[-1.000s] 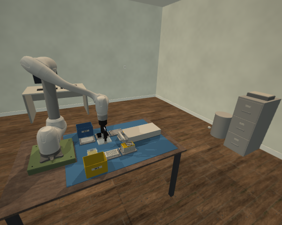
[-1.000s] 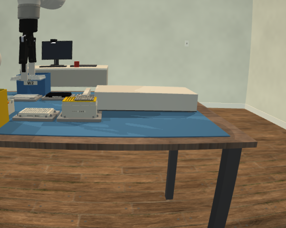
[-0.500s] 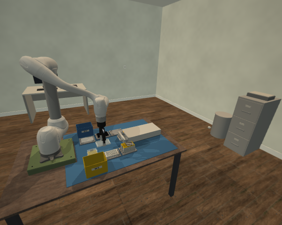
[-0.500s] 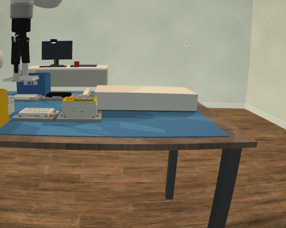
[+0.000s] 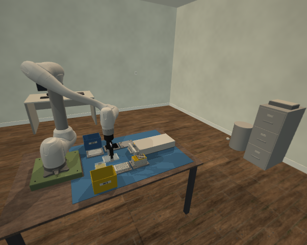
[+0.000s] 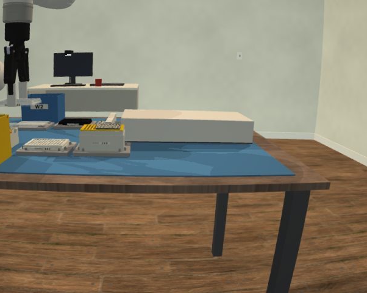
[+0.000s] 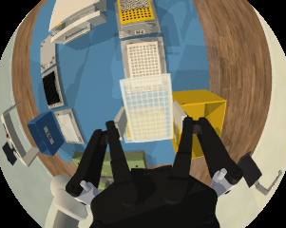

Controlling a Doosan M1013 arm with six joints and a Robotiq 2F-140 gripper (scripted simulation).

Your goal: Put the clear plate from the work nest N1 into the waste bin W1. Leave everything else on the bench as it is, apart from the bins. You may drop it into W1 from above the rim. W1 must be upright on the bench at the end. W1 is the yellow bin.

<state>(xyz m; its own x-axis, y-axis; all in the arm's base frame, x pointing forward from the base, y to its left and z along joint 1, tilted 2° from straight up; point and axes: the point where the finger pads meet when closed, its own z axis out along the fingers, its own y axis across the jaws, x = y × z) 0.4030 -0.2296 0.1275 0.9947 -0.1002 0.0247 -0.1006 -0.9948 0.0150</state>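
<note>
The yellow bin W1 lies 13 cm below my hand, 12 cm to the right of it and 10 cm behind it. From my hand the other things lie so: clear plate: 2 cm below; yellow-topped tip box: 26 cm ahead, 11 cm below, 3 cm to the right; white well plate: 15 cm below, 9 cm ahead, 1 cm to the right.
</note>
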